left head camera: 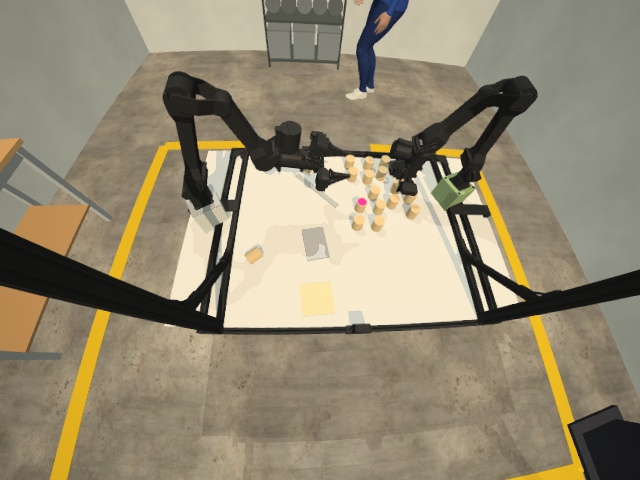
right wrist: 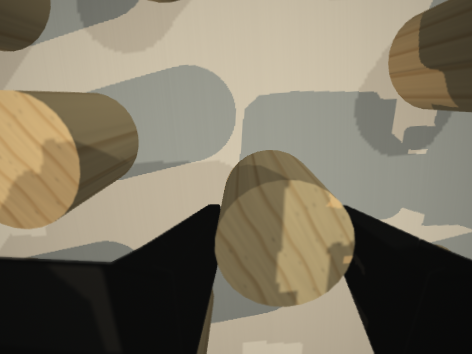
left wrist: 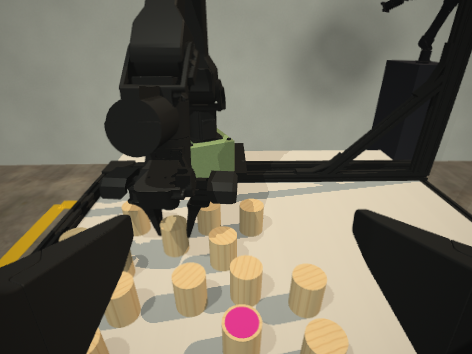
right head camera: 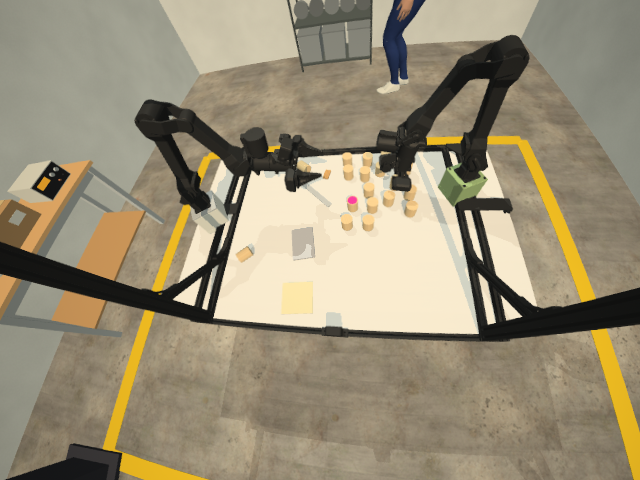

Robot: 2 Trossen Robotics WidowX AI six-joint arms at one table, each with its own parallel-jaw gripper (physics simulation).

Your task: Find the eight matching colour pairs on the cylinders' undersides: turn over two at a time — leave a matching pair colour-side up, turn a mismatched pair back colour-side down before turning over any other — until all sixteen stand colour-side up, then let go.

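Frame: origin at the left arm's base, x ahead, y left, z up, level; metres.
Seen in the pictures: left gripper, between the fingertips: (left head camera: 348, 164) (left wrist: 243, 222) (right head camera: 322, 163); right gripper, between the fingertips: (left head camera: 396, 187) (right wrist: 276, 216) (left wrist: 175, 235); left arm's base, origin of its link: (left head camera: 201, 199) (right head camera: 202, 204); right arm's base, origin of its link: (left head camera: 459, 182) (left wrist: 203, 136) (right head camera: 467, 173).
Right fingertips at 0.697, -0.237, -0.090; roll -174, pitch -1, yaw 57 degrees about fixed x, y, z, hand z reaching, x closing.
Observation:
Pixels of each thing's top centre, then the offset from my right fingertips to it, as dx, dy, dz. "spot": a spot on its surface instead.
- plain-topped cylinder, centre of its top: (right wrist: 285, 248) (left wrist: 173, 222) (left head camera: 398, 183) +0.000, +0.000, +0.024
- grey rectangle, a spot on its surface: (left head camera: 315, 243) (right head camera: 302, 243) spot: -0.418, -0.048, -0.020
- yellow square, a spot on its surface: (left head camera: 317, 298) (right head camera: 297, 297) spot: -0.511, -0.219, -0.023
- wooden block, centre of its top: (left head camera: 252, 253) (right head camera: 242, 252) -0.627, +0.011, +0.014
- small orange piece, centre of its top: (right head camera: 326, 173) -0.200, +0.199, -0.018
The wooden cylinders stand in a group at the back right of the table. One cylinder (left head camera: 361, 206) (right head camera: 352, 204) (left wrist: 242, 326) shows a magenta top; the other tops that show are plain wood. My right gripper (left wrist: 175, 235) (right wrist: 276, 216) is shut on a plain-topped cylinder (left wrist: 174, 242) (right wrist: 285, 245) among the others, with a finger against each side; the head views hide its fingertips behind the wrist. My left gripper (left head camera: 348, 164) (right head camera: 321, 163) (left wrist: 243, 222) is open and empty, at the left edge of the group, pointing towards the right arm.
A grey rectangle (left head camera: 315, 243) (right head camera: 302, 243) and a yellow square (left head camera: 317, 298) (right head camera: 297, 298) lie left of centre. A wooden block (left head camera: 253, 254) (right head camera: 244, 253) lies at the left. A small orange piece (right head camera: 327, 174) lies by the left fingertips. A green box (left head camera: 452, 192) (right head camera: 461, 184) surrounds the right arm's base.

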